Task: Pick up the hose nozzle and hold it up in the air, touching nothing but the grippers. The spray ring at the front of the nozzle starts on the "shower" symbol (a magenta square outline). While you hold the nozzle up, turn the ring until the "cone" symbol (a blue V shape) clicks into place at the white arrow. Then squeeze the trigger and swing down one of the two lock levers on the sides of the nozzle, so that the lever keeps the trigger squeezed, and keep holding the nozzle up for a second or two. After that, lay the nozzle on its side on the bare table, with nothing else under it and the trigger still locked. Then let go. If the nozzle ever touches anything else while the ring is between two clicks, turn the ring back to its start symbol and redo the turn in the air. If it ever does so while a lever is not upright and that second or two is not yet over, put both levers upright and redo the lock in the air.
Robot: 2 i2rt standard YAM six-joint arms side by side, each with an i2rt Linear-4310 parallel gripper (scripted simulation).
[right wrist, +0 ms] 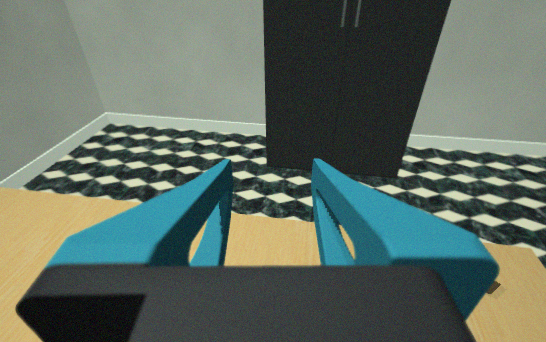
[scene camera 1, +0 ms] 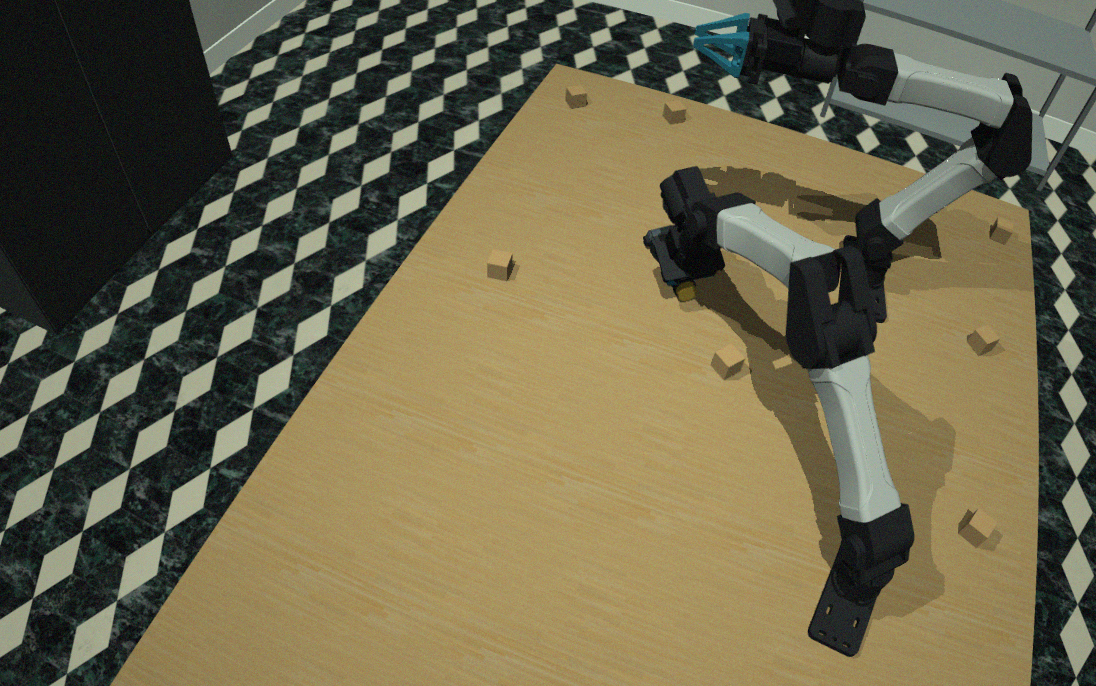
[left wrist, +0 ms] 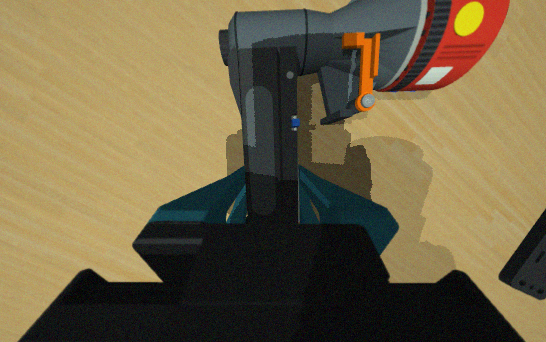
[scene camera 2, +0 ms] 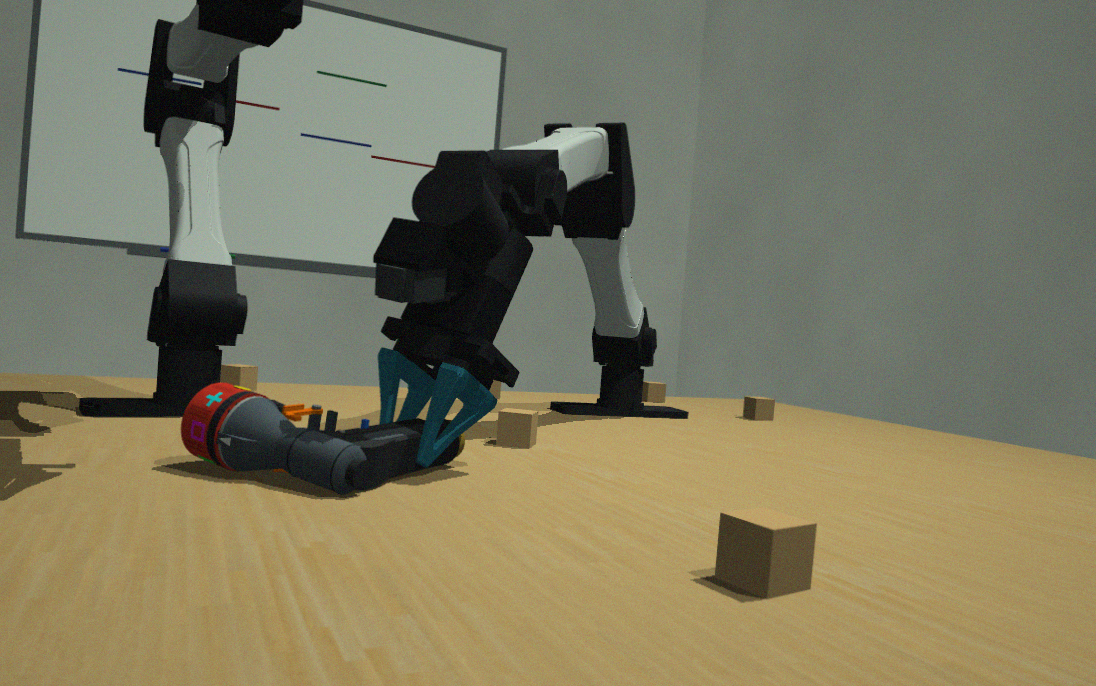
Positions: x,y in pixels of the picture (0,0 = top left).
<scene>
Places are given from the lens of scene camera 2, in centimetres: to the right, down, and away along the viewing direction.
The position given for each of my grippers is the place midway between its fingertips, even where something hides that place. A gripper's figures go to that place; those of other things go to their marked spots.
my left gripper (scene camera 2: 402,458): -11, 9, 58
grey hose nozzle (scene camera 2: 255,435): -20, 6, 51
cube (scene camera 2: 768,553): 11, 10, 36
The marked spots on the grey hose nozzle and the cube are 34 cm apart.
</scene>
